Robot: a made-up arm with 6 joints.
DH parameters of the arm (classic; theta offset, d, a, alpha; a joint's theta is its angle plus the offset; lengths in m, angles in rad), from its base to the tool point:
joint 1: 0 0.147 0 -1.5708
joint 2: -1.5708 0 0.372 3.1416
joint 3: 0 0 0 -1.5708
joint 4: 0 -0.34 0 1.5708
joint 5: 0 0.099 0 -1.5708
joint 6: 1.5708 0 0 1.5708
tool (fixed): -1.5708 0 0 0
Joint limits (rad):
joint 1: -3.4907..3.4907
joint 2: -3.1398..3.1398
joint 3: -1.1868..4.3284
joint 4: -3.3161..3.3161
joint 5: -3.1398..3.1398
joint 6: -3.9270..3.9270
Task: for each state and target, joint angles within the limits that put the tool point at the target. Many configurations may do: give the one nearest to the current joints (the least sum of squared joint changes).
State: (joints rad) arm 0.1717 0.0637 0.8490 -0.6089 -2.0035 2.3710
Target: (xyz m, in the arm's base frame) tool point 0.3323 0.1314 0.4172
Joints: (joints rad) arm 0.5584 0.0493 -0.0289 -0.8594 -2.0035 2.3710
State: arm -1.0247 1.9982 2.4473 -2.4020 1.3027 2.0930
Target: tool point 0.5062 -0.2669 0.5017
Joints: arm -0.6176 1.3695 2.5001 -2.4391 1.3027 2.0930
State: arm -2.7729 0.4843 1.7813 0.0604 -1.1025 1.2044
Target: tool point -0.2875 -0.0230 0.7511
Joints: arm -2.7179 0.7829 2.2719 0.1898 -1.1025 1.2044
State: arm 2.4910 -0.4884 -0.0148 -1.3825 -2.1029 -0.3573
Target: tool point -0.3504 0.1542 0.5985
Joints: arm 2.7629 0.1030 0.6160 -1.4317 -2.1029 -0.3573
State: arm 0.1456 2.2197 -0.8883 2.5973 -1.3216 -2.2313
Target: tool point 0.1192 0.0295 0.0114
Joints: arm -0.6792 1.4858 -1.1868 2.9881 -1.3216 -2.2313
